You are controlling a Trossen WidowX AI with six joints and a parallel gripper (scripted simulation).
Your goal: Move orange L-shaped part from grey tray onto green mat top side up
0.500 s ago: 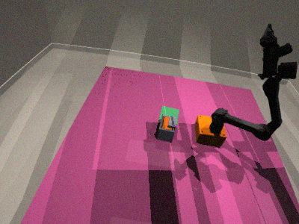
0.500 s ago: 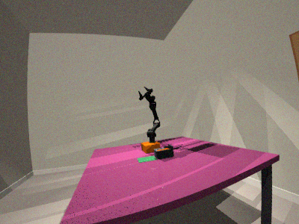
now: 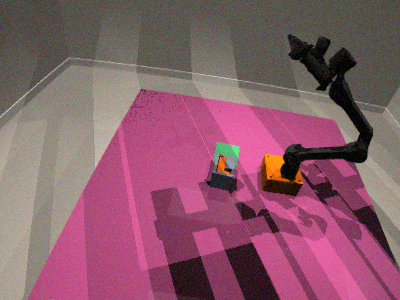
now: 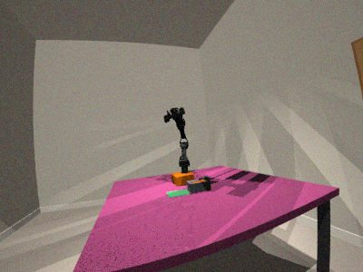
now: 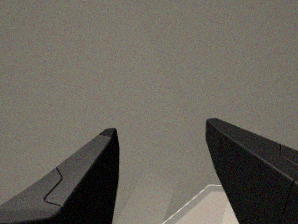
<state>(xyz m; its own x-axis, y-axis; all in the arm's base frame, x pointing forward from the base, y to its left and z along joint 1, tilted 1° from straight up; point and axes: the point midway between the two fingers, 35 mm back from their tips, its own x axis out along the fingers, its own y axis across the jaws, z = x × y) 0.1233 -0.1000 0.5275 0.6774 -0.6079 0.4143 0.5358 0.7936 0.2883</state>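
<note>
The orange l-shaped part lies 57 cm below my gripper tip, 15 cm to the left of it and 13 cm ahead of it. Also, from my gripper tip: green mat (63 cm below, 12 cm ahead, 2 cm to the right).
</note>
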